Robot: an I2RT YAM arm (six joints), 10 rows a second.
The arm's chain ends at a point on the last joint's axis. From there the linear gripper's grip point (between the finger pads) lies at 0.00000 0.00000 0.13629 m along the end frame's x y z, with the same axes.
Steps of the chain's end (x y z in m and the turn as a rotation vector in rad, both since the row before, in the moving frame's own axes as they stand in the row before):
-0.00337, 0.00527, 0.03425, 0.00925, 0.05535, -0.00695
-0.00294, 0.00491, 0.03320, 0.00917, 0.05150, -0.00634
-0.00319, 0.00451, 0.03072, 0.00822, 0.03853, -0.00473
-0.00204, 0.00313, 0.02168, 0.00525, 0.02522, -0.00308
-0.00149, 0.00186, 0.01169, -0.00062, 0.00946, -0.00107
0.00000, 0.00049, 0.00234, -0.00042, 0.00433, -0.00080
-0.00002, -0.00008, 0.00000, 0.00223, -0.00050, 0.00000
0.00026, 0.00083, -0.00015, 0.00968, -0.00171, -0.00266
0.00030, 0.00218, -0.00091, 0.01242, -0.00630, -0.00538
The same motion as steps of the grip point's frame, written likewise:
0.00417, 0.00398, 0.03404, 0.00925, 0.05535, -0.00695
0.00407, 0.00364, 0.03301, 0.00917, 0.05150, -0.00634
0.00206, 0.00338, 0.03061, 0.00822, 0.03853, -0.00473
0.00140, 0.00241, 0.02163, 0.00525, 0.02522, -0.00308
-0.00020, 0.00194, 0.01168, -0.00062, 0.00946, -0.00107
0.00059, 0.00055, 0.00234, -0.00042, 0.00433, -0.00080
-0.00009, -0.00038, 0.00000, 0.00223, -0.00050, 0.00000
0.00003, -0.00049, -0.00016, 0.00968, -0.00171, -0.00266
-0.00056, 0.00049, -0.00092, 0.01242, -0.00630, -0.00538

